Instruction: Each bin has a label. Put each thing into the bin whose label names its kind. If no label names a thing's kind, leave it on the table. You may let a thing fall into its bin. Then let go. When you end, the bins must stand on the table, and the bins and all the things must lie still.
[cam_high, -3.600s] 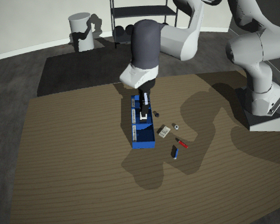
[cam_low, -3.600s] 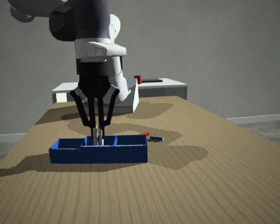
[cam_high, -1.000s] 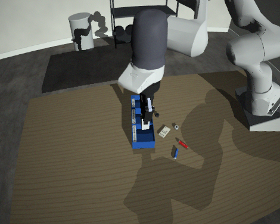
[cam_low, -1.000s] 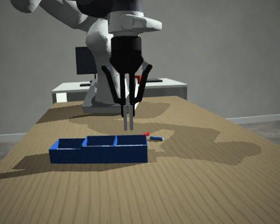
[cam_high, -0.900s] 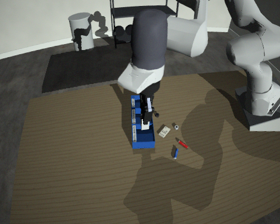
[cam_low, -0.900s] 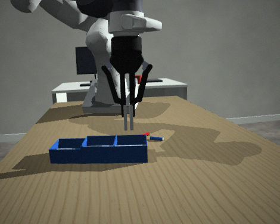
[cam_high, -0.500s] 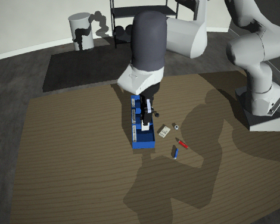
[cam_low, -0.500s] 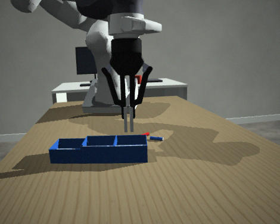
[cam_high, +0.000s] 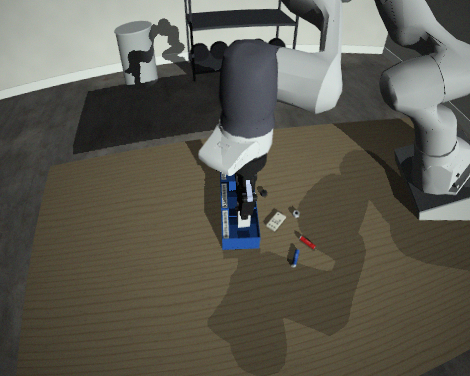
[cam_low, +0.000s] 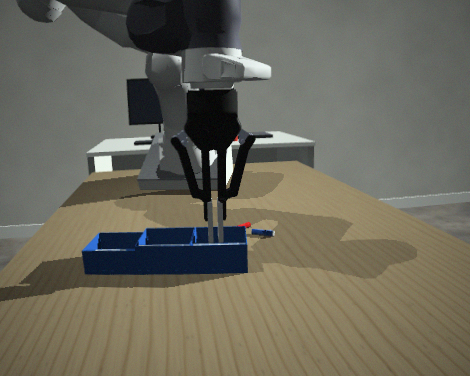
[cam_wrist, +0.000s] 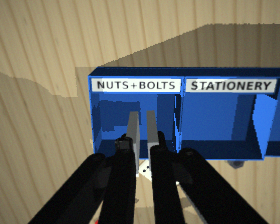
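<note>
Now: hand 9 cm past the white domino, 6 cm above it and 1 cm to the right of it. From my hand the other things lie so: dark nut: 10 cm behind, 8 cm to the right, 6 cm below; white nut: 14 cm behind, 6 cm below, 1 cm to the left; blue cylinder: 12 cm to the left, 8 cm behind, 6 cm below.
</note>
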